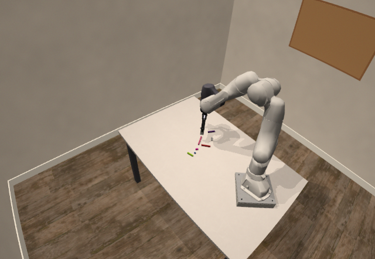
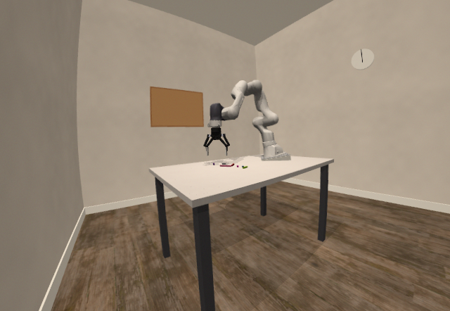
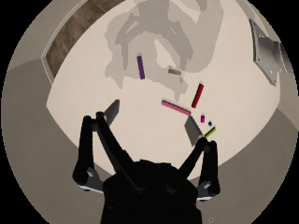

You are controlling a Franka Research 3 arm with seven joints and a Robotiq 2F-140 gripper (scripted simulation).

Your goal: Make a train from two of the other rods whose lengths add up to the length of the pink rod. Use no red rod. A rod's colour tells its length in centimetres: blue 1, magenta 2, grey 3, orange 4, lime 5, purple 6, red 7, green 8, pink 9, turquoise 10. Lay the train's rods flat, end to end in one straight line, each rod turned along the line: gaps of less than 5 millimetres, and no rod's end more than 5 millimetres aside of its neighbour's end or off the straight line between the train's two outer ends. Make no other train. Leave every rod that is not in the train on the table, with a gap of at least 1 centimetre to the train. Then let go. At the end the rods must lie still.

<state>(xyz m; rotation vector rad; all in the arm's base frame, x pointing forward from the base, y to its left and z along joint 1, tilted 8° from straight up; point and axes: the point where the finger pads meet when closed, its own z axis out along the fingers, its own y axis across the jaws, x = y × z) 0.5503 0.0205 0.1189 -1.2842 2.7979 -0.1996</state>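
My gripper is now 90 mm above the grey rod, 80 mm past it and 40 mm to the left of it. Also, from my hand: red rod: 110 mm behind, 90 mm below, 40 mm to the left; pink rod: 90 mm below, 50 mm to the left, 50 mm behind; purple rod: 90 mm to the right, 90 mm below, 10 mm behind.
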